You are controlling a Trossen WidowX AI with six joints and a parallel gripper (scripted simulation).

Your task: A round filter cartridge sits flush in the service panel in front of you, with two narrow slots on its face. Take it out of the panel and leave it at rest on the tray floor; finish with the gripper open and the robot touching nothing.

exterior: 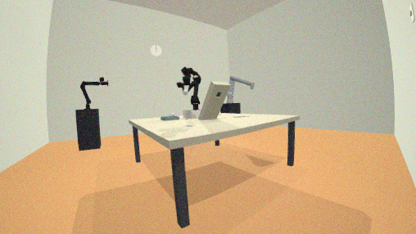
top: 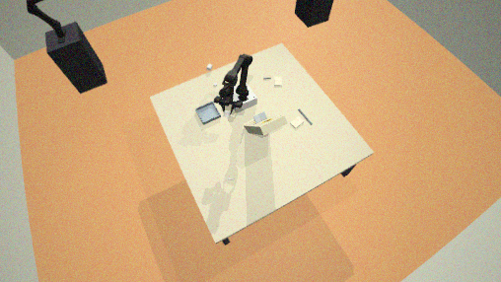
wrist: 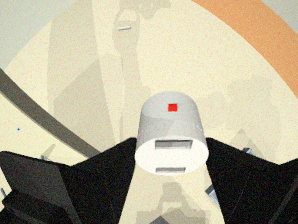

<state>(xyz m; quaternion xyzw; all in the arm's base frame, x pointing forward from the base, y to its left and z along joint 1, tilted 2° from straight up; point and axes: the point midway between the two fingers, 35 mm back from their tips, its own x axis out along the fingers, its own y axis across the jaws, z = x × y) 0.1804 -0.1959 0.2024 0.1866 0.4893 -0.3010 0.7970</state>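
Right now my gripper tip is 23 cm past the blue-grey tray, 8 cm to the left of it and 26 cm above it. From my gripper tip the other things lie so: service panel: 14 cm ahead, 21 cm to the left, 9 cm below; then white round filter cartridge: right at my gripper tip.
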